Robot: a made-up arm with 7 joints.
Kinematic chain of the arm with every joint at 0, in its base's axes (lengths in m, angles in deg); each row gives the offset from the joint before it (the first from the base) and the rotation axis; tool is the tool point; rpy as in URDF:
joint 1: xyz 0 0 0.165 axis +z
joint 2: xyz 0 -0.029 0.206 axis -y
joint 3: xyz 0 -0.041 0.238 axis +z
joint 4: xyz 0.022 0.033 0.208 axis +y
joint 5: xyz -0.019 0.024 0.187 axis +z
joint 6: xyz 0 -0.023 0.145 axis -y
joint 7: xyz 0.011 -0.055 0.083 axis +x
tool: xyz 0 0 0 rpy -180 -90 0
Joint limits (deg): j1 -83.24..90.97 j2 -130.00..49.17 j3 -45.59..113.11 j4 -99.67..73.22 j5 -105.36..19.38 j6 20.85..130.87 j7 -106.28..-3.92
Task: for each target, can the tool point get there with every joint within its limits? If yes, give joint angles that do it. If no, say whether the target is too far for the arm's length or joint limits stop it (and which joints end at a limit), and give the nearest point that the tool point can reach.
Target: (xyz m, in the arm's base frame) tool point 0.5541 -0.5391 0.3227
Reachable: yes | joints -37.07 -97.80 69.50 11.42 -38.03 119.22 -73.87
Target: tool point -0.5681 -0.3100 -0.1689
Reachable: no: joint limits stop it (at a limit: joint 1, joint 2, joint 3, joint 6) | nearest point -0.3975 -0.3379 -0.0696 | short by 0.199 m
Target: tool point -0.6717 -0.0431 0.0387
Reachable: no: joint limits stop it (at a limit: joint 2, joint 5, joint 6) | nearest point -0.5341 -0.0343 0.2962 | short by 0.292 m
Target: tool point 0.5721 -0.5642 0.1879
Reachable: yes | joints -52.56 -94.63 19.41 35.83 -95.28 61.57 -69.78
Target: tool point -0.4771 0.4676 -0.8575
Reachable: no: too far | nearest point -0.1621 0.3861 -0.3021 | short by 0.644 m
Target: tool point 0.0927 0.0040 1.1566
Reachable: yes | joints 16.21 -18.91 -18.57 -15.06 -8.77 73.13 -69.21
